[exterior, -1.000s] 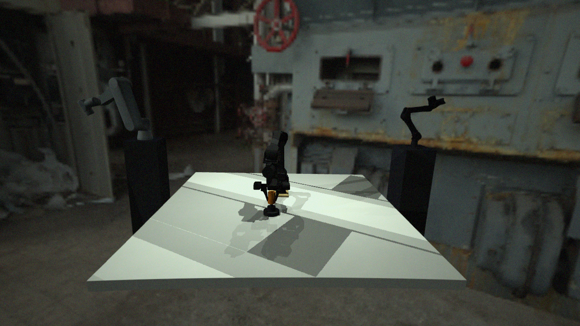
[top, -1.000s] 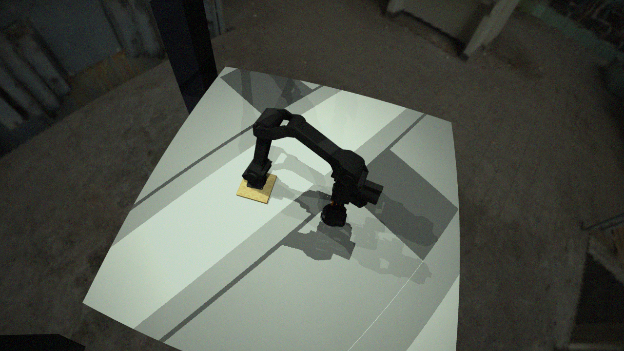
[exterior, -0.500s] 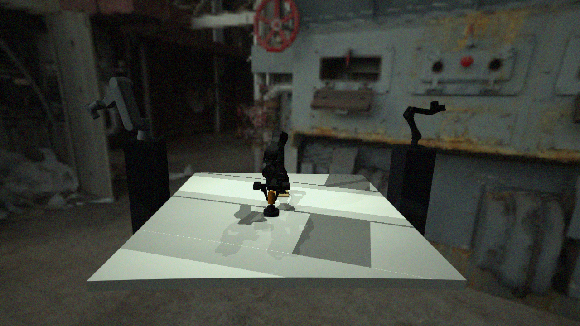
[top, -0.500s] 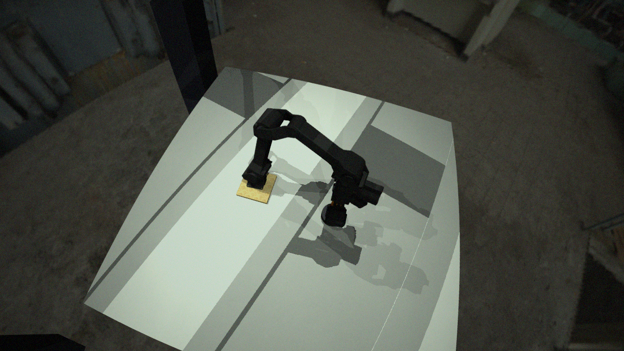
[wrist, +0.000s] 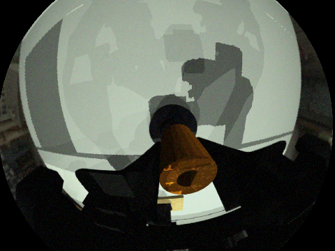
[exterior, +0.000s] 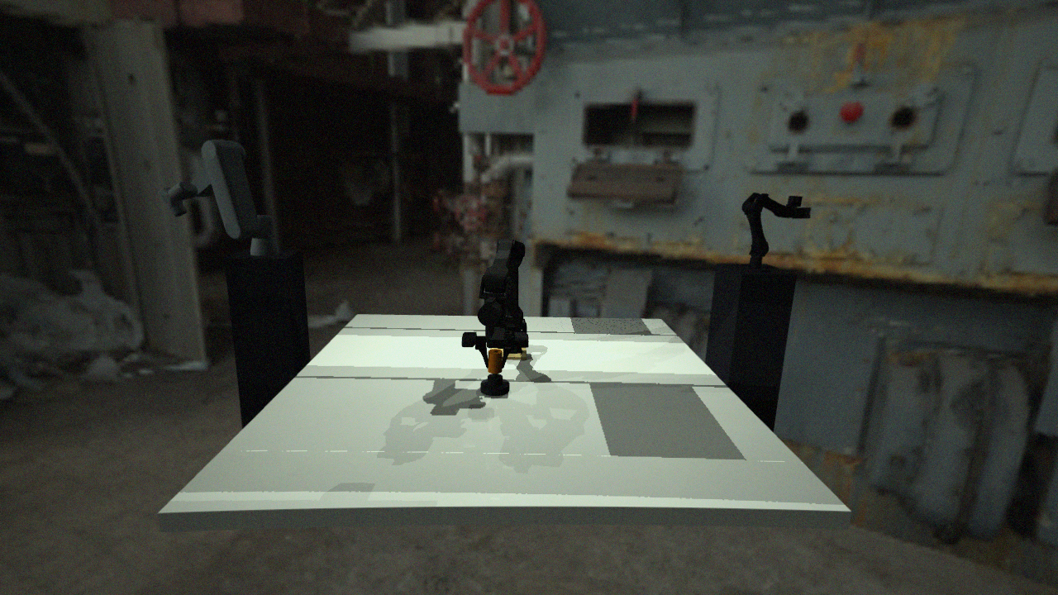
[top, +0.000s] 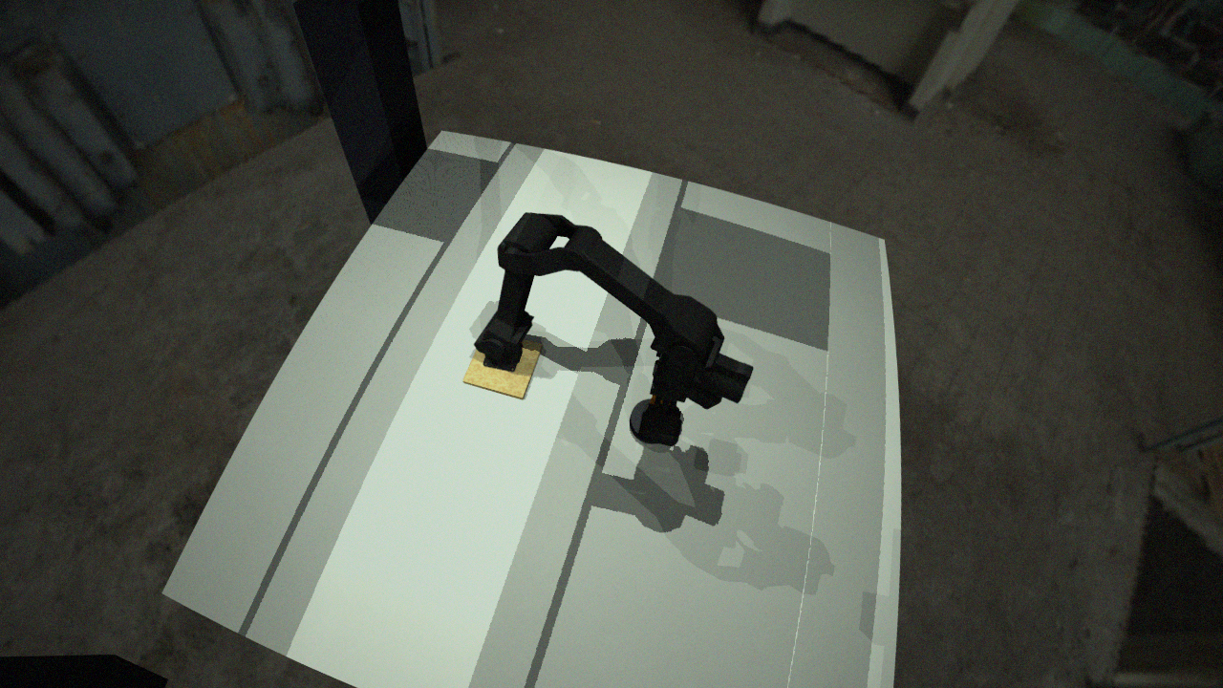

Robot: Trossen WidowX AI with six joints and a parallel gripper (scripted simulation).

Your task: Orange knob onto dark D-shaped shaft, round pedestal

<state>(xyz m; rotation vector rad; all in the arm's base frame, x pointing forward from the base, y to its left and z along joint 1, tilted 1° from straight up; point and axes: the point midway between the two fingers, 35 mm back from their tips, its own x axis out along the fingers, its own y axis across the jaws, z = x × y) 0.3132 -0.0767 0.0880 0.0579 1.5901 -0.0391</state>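
Right now my gripper tip is 2 cm below the orange knob. Also, from my gripper tip: round pedestal (4 cm below).
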